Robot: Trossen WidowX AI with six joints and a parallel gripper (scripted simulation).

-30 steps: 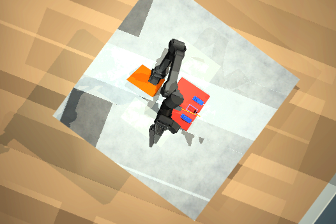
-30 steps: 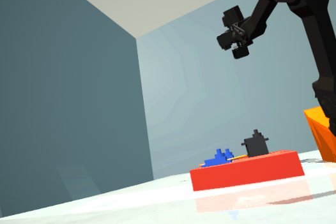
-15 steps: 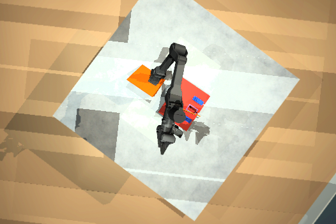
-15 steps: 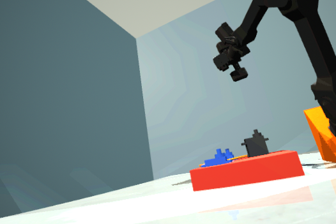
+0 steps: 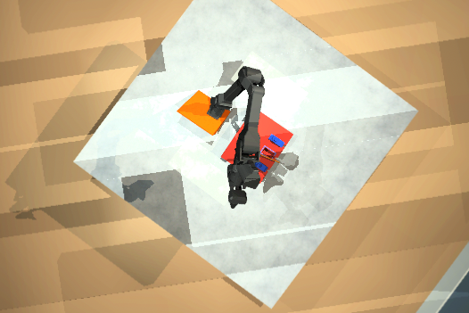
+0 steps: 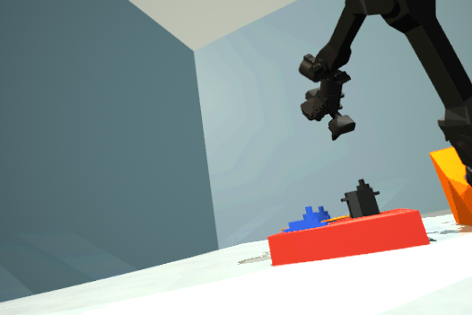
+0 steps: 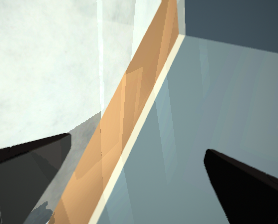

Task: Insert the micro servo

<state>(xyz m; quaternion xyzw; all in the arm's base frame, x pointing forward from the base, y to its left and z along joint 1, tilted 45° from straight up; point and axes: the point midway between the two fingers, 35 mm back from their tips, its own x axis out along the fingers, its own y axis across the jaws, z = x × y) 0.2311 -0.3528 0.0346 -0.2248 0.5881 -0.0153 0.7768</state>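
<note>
Right now my gripper tip is 29 cm above the red deck, 22 cm to the right of it and 3 cm past it.
</note>
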